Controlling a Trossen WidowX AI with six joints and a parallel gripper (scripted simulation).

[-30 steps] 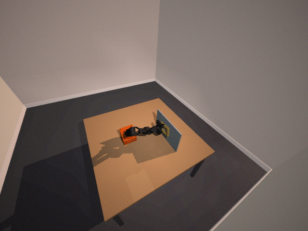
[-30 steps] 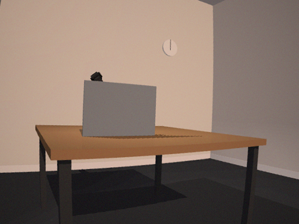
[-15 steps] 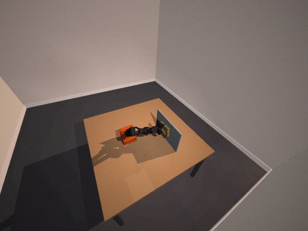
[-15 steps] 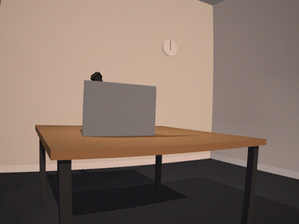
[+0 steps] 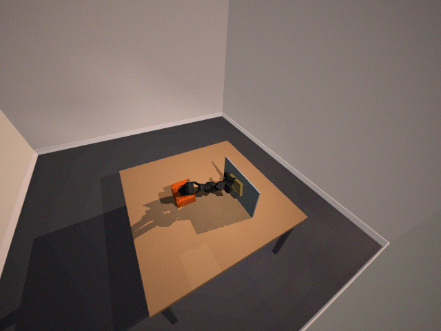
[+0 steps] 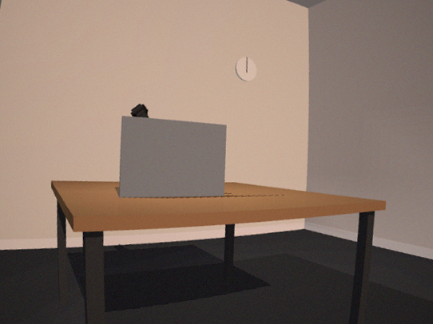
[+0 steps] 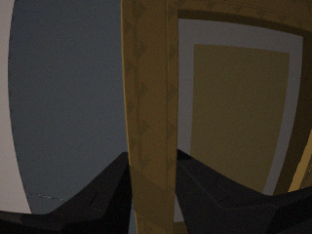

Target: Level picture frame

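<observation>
Now: gripper tip 10 mm to the left of the picture frame and 50 mm above it. Round my gripper tip: blue-grey wall panel (10 mm ahead, 30 mm to the right, 70 mm below).
</observation>
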